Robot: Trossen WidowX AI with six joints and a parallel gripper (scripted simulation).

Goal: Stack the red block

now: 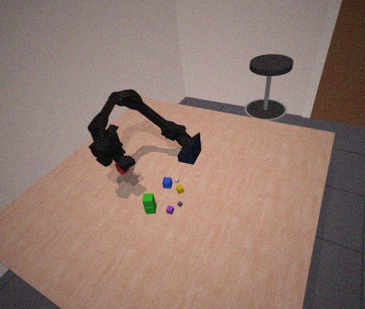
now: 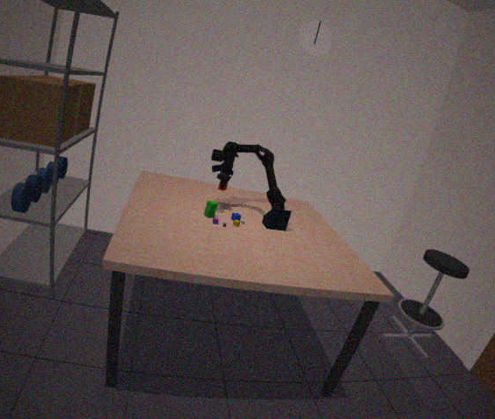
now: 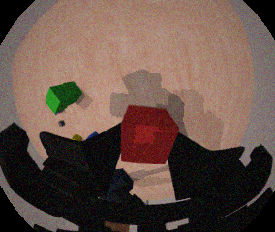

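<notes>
My gripper tip is 40 mm short of the purple block, 260 mm to the right of it and 110 mm above it. Also, from my gripper tip: blue block (80 mm behind, 170 mm to the left, 100 mm below); yellow block (80 mm behind, 240 mm to the left, 110 mm below).
</notes>
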